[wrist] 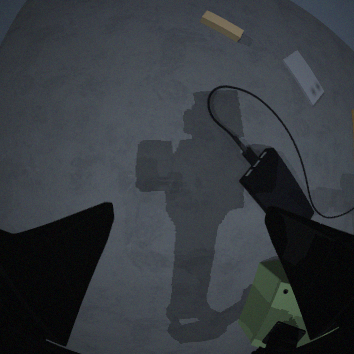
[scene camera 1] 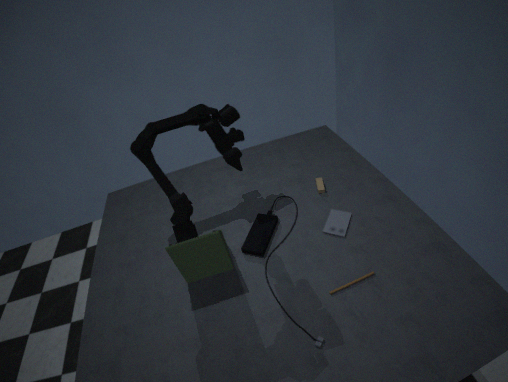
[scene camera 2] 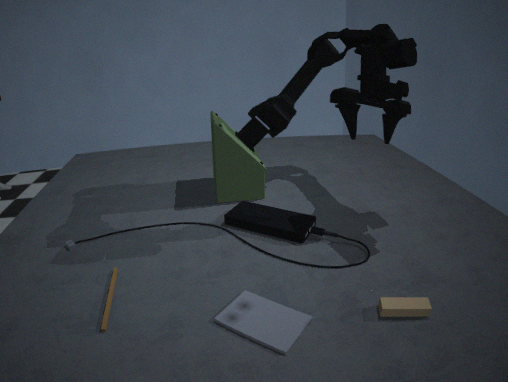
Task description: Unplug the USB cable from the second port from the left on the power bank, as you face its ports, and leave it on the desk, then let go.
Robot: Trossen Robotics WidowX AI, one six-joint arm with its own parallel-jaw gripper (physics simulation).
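Where they show: gripper, fingertip midpoint: (wrist: pixel 192 213) (scene camera 1: pixel 238 166) (scene camera 2: pixel 370 141); arm's base at its link origin: (wrist: pixel 283 336) (scene camera 1: pixel 187 240) (scene camera 2: pixel 244 141).
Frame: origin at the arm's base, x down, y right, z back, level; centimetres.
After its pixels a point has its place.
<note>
The black power bank (scene camera 1: pixel 260 235) {x 9.4, y -2.3, z -24.3 cm} (scene camera 2: pixel 270 221) {x 9.3, y -3.8, z -26.9 cm} (wrist: pixel 280 185) {x 9.3, y -6.3, z -26.6 cm} lies flat on the desk. A black USB plug (scene camera 1: pixel 270 213) {x 10.1, y -12.6, z -30.4 cm} (scene camera 2: pixel 318 231) {x 10.1, y -13.1, z -30.7 cm} (wrist: pixel 249 155) {x 10.1, y -13.5, z -30.0 cm} sits at its port end, between two pale port openings in the wrist view. The thin black cable (scene camera 1: pixel 297 212) {x 11.3, y -11.0, z -40.9 cm} (scene camera 2: pixel 369 254) {x 11.2, y -21.5, z -38.9 cm} (wrist: pixel 209 102) {x 11.0, y -21.7, z -36.7 cm} loops back past the power bank to a small pale end piece (scene camera 1: pixel 319 342) {x 10.5, y 39.3, z -31.5 cm} (scene camera 2: pixel 70 245) {x 10.6, y 38.5, z -32.6 cm} on the desk. My gripper (scene camera 1: pixel 241 169) {x -6.1, y -25.9, z -22.8 cm} (scene camera 2: pixel 370 141) {x -6.1, y -25.9, z -22.8 cm} (wrist: pixel 192 213) {x -6.1, y -25.9, z -22.8 cm} is open and empty, high above the desk, pointing down, to the left of the plug in the wrist view.
The green arm base (scene camera 1: pixel 202 257) {x 0.8, y 8.0, z -4.6 cm} (scene camera 2: pixel 237 175) {x 4.9, y 2.3, z -11.9 cm} (wrist: pixel 260 305) {x 6.6, y -3.7, z -3.9 cm} stands close to the power bank. A tan block (scene camera 1: pixel 320 185) {x 9.9, y -20.7, z -54.4 cm} (scene camera 2: pixel 404 307) {x 9.9, y -21.1, z -55.5 cm} (wrist: pixel 222 26) {x 9.9, y -21.8, z -53.4 cm}, a pale flat pad (scene camera 1: pixel 338 222) {x 10.9, y 0.5, z -53.2 cm} (scene camera 2: pixel 265 322) {x 10.9, y -0.1, z -53.9 cm} (wrist: pixel 302 75) {x 10.9, y -0.9, z -52.4 cm} and an orange stick (scene camera 1: pixel 352 283) {x 11.1, y 25.2, z -47.3 cm} (scene camera 2: pixel 109 300) {x 10.9, y 24.6, z -48.7 cm} lie beyond the cable.
</note>
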